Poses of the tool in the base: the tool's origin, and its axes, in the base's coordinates. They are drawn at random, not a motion.
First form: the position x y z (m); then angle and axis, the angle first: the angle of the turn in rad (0 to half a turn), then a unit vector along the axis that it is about.
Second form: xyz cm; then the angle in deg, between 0 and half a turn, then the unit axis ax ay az. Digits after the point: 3 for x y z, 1 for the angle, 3 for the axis.
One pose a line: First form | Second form
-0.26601 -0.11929 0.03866 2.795 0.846 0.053 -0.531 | -26.601 -11.929 3.866 160.1 0.846 0.053 -0.531
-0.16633 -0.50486 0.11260 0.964 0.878 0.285 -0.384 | -16.633 -50.486 11.260 55.2 0.878 0.285 -0.384
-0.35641 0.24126 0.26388 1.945 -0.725 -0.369 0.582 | -35.641 24.126 26.388 111.4 -0.725 -0.369 0.582
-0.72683 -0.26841 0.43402 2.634 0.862 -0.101 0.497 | -72.683 -26.841 43.402 150.9 0.862 -0.101 0.497
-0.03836 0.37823 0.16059 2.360 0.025 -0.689 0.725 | -3.836 37.823 16.059 135.2 0.025 -0.689 0.725
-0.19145 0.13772 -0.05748 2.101 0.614 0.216 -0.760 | -19.145 13.772 -5.748 120.4 0.614 0.216 -0.760
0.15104 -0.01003 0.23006 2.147 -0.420 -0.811 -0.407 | 15.104 -1.003 23.006 123.0 -0.420 -0.811 -0.407
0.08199 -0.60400 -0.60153 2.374 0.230 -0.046 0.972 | 8.199 -60.400 -60.153 136.0 0.230 -0.046 0.972
